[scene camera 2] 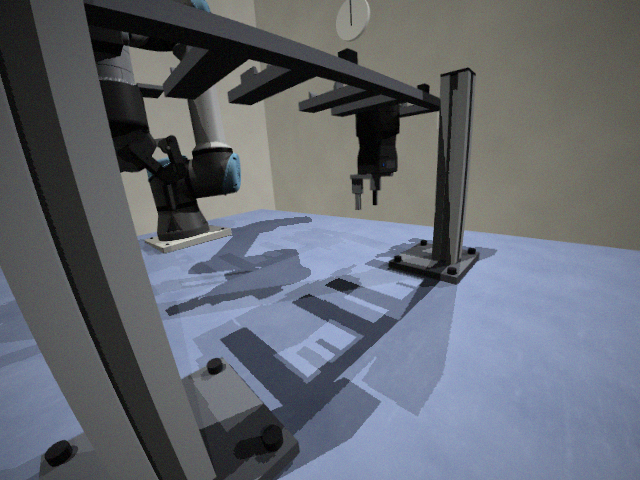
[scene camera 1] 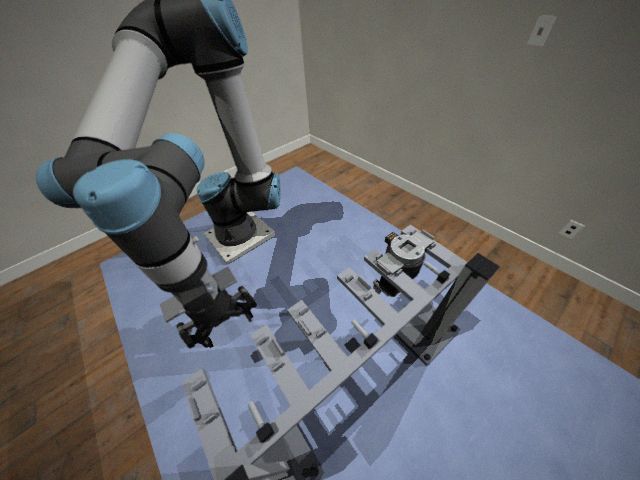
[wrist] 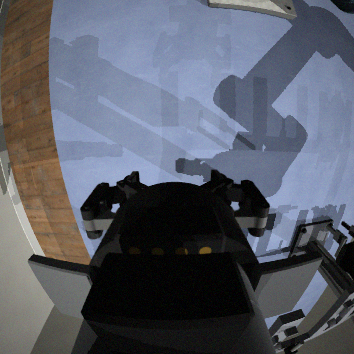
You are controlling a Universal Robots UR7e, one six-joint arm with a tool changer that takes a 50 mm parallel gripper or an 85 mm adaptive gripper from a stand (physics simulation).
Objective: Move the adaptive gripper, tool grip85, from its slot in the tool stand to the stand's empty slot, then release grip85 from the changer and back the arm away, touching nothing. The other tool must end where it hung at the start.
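Frame: origin at the arm's base, x ahead, y up, z right, level; metres.
Seen in the pictures: hand, its tool point: [scene camera 2: 104, 74]; arm's base, origin of its link: [scene camera 2: 184, 233] [scene camera 1: 236, 231].
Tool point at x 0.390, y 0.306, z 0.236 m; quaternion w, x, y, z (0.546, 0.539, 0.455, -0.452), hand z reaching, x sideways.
Observation:
Offsets run from my tool point to a thing's middle. "*": to the spot under its first point.
The adaptive gripper grip85 {dx -0.003, dy -0.089, dz +0.000 m} [scene camera 1: 229, 328] [wrist: 174, 177] is mounted on the arm, with grey flat plates on both sides of its coupling. Its fingers are apart, with nothing between them. In the scene camera 1 view it hangs off the fork ends, on the robot base side of the tool stand [scene camera 1: 341, 376] [scene camera 2: 289, 49]. In the scene camera 2 view a post partly hides it. The left fork pair {* dx +0.147, dy -0.039, dz +0.084 m} [scene camera 1: 205, 405] and the middle fork pair {* dx +0.185, dy -0.039, dz -0.096 m} [scene camera 1: 316, 326] hold no tool. The other tool, the parallel gripper [scene camera 1: 408, 249] [scene camera 2: 377, 139], hangs upright in the right slot.
Rods with black knobs [scene camera 1: 265, 431] [scene camera 1: 370, 339] stick out from the stand's rail. A tall post {* dx +0.333, dy -0.113, dz -0.340 m} [scene camera 1: 454, 299] [scene camera 2: 454, 165] carries the right end, and another post {* dx +0.278, dy -0.150, dz +0.093 m} [scene camera 2: 111, 232] the near end. The robot base plate [scene camera 1: 240, 246] [scene camera 2: 188, 240] is bolted behind the stand.

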